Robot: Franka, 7 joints.
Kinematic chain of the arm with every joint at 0, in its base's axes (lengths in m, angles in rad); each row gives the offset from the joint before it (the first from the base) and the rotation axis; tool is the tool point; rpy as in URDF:
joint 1: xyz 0 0 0.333 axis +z
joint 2: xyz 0 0 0 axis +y
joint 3: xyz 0 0 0.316 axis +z
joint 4: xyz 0.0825 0 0 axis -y
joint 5: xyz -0.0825 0 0.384 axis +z
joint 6: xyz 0 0 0 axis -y
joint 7: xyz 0.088 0 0 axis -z
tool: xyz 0 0 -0.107 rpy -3.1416 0 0
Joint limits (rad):
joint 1: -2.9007..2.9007
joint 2: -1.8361..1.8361
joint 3: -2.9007..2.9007
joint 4: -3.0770..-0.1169
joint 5: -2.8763..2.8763
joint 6: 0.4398..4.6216
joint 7: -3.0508..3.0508
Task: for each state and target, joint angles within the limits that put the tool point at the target. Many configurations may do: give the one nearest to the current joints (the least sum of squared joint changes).
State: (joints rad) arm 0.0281 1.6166 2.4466 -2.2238 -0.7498 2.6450 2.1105
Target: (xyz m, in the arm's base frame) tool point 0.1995 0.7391 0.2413
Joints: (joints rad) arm 0.4626 1.8361 1.6169 -1.3872 -0.6725 2.6676 2.1105
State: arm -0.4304 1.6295 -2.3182 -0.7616 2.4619 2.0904 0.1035
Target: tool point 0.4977 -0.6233 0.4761
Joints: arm -0.3579 1.7898 -2.2551 -1.1481 2.4082 2.0622 0.1035
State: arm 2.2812 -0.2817 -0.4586 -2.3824 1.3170 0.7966 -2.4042
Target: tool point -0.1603 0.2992 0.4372
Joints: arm 2.2170 -0.2061 -0.5280 -2.5304 1.2511 0.7997 -2.4042
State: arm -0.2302 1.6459 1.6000 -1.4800 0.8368 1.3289 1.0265
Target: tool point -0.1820 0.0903 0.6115
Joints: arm 0.3400 1.2017 2.4257 -2.4989 0.7931 1.1951 1.0265
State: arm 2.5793 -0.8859 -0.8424 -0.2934 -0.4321 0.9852 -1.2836
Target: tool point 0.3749 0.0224 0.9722
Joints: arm 2.5979 -0.6637 -0.7571 -0.3267 -0.3925 1.0974 -1.2836
